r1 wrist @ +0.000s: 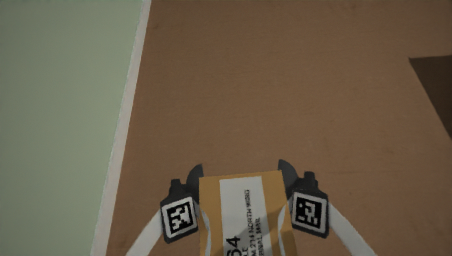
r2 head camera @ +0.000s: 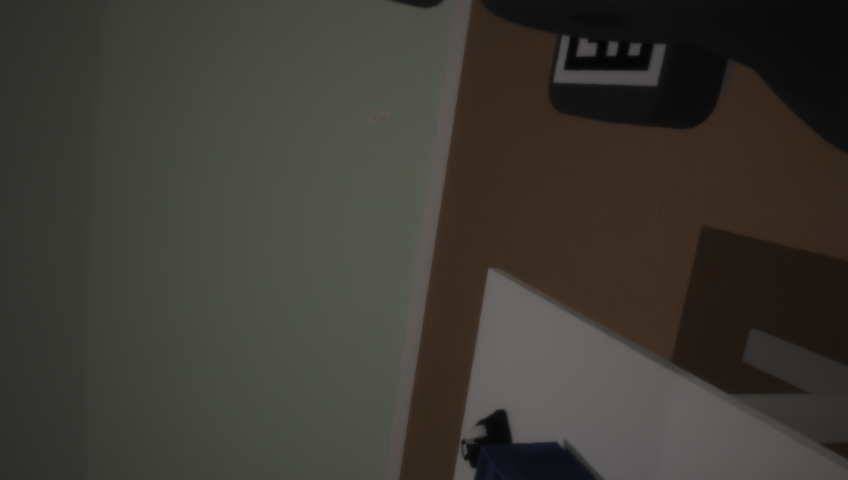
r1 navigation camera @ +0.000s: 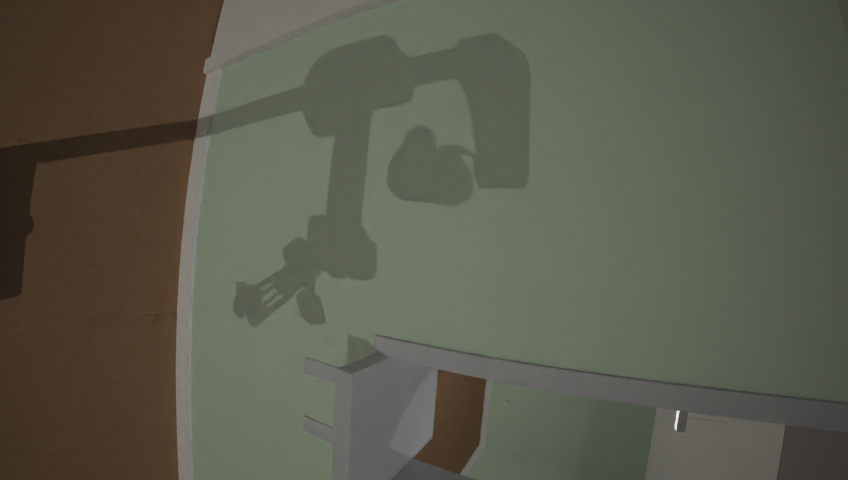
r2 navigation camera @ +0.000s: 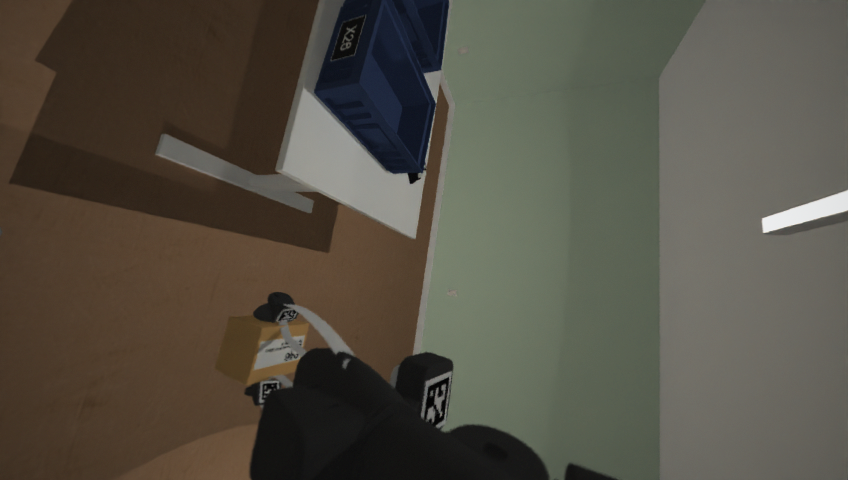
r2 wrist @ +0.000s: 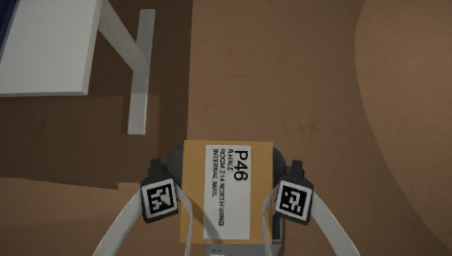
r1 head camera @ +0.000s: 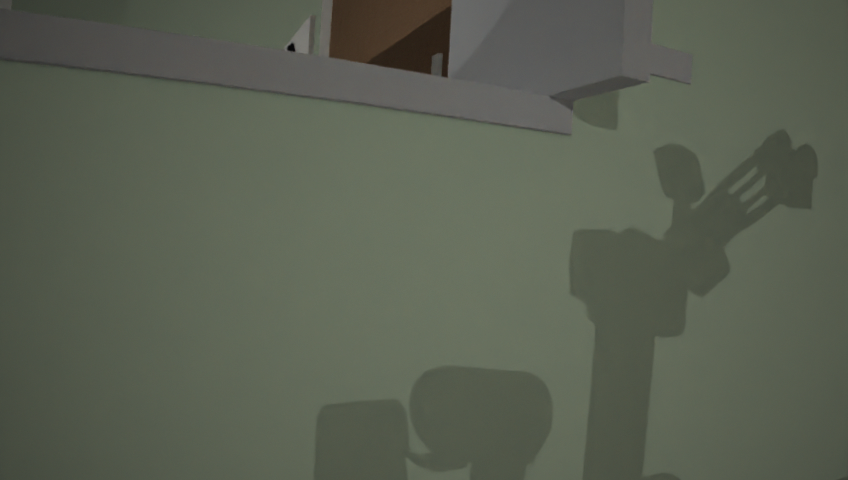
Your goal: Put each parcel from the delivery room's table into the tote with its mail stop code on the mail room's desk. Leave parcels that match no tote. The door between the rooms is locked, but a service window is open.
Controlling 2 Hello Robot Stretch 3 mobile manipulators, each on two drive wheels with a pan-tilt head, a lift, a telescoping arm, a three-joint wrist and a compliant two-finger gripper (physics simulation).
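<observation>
The r1 gripper (r1 wrist: 241,174) is shut on an orange-brown parcel (r1 wrist: 240,215); its label is partly cut off and shows "64". The r2 gripper (r2 wrist: 227,164) (r2 navigation camera: 266,349) is shut on a parcel (r2 wrist: 195,210) (r2 navigation camera: 238,350) labelled P46, held over the floor away from the desk (r2 navigation camera: 357,178) (r2 wrist: 50,50) (r2 head camera: 535,356). A blue tote (r2 navigation camera: 368,95) marked X28 stands on the desk; a second blue tote (r2 navigation camera: 428,35) is beside it, its code hidden. Part of a blue tote (r2 head camera: 523,460) shows in the r2 head view. The service window (r1 head camera: 238,65) (r1 navigation camera: 595,374) is open in the green wall.
Two short brackets (r1 navigation camera: 321,368) stick out beside the window frame. Shadows of r1's arm and gripper fall on the wall (r1 head camera: 178,237) (r1 navigation camera: 654,237). A small black object (r2 head camera: 496,425) (r2 navigation camera: 413,177) lies by the tote. The desk's leg (r2 navigation camera: 208,163) (r2 wrist: 140,100) stands near r2.
</observation>
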